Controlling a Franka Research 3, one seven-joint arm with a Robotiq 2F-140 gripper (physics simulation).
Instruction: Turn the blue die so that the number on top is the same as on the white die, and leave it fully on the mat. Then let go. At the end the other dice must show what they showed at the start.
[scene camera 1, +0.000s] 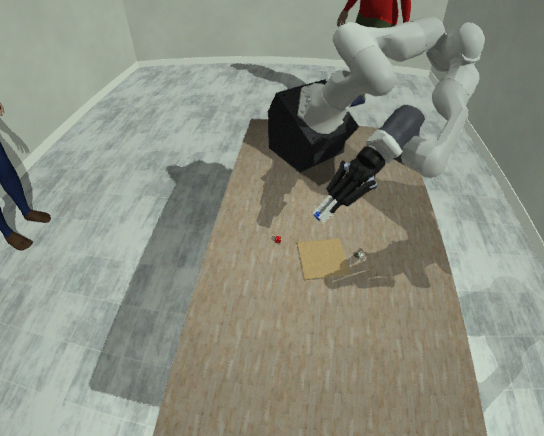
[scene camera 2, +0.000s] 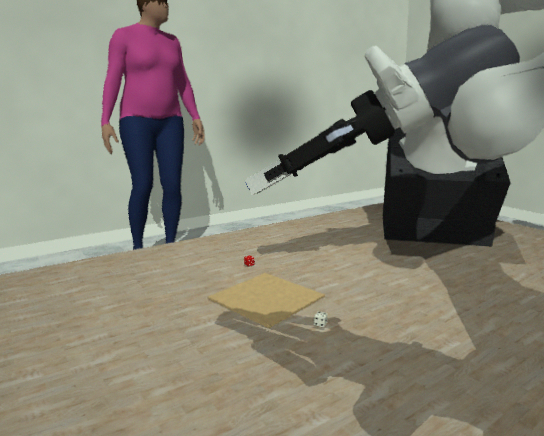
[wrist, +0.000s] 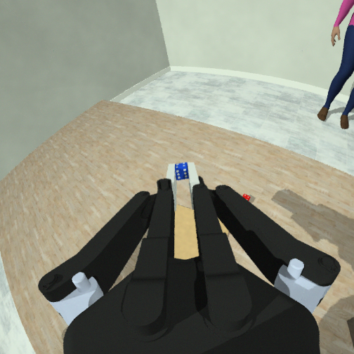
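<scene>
The blue die (scene camera 1: 317, 216) (wrist: 181, 171) is held between the white fingertips of my gripper (scene camera 1: 324, 210) (scene camera 2: 256, 183) (wrist: 181, 173), which is shut on it. The gripper is high above the table and points obliquely downward. In the wrist view two blue faces with white pips show; their numbers are too small to read surely. The tan square mat (scene camera 1: 322, 260) (scene camera 2: 265, 297) (wrist: 185, 235) lies flat, apart from the die. The white die (scene camera 1: 360, 255) (scene camera 2: 320, 319) stands on the table just beside the mat; its top number is too small to read surely.
A red die (scene camera 1: 278, 239) (scene camera 2: 249, 261) (wrist: 246, 197) stands on the wooden table top (scene camera 1: 300, 350) (scene camera 2: 125, 350) (wrist: 90, 165), on the other side of the mat from the white die. The black robot base (scene camera 1: 300, 135) (scene camera 2: 440, 200) stands at the table's back. People stand beyond the table.
</scene>
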